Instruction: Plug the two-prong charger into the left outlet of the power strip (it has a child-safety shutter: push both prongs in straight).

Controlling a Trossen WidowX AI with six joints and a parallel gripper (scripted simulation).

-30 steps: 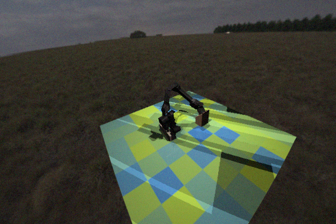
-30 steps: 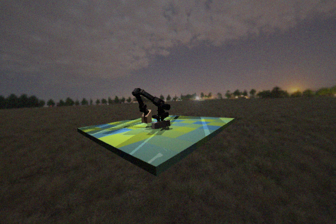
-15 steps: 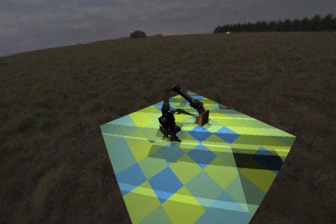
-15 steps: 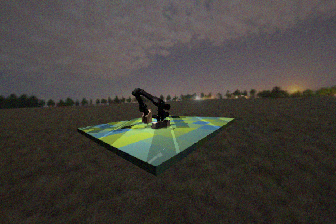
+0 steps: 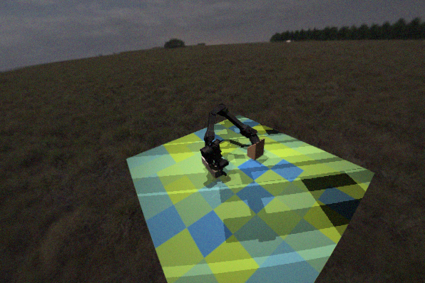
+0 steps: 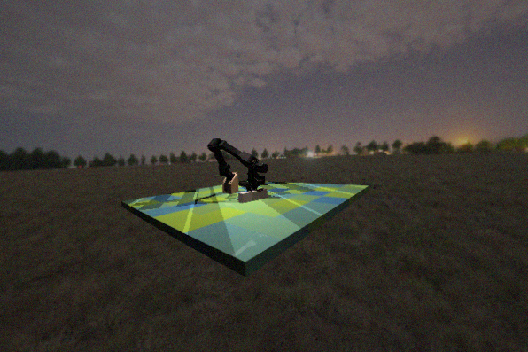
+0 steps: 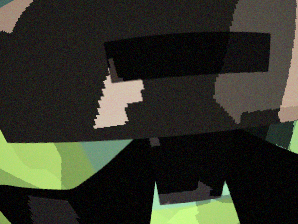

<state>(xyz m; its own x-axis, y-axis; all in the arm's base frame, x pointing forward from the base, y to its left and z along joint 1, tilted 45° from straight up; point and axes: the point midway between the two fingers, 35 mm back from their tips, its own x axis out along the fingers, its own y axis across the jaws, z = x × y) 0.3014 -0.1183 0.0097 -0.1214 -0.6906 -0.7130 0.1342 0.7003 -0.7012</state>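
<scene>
Now: the black two-prong charger 20 mm ahead of my gripper tip and 10 mm above it.
</scene>
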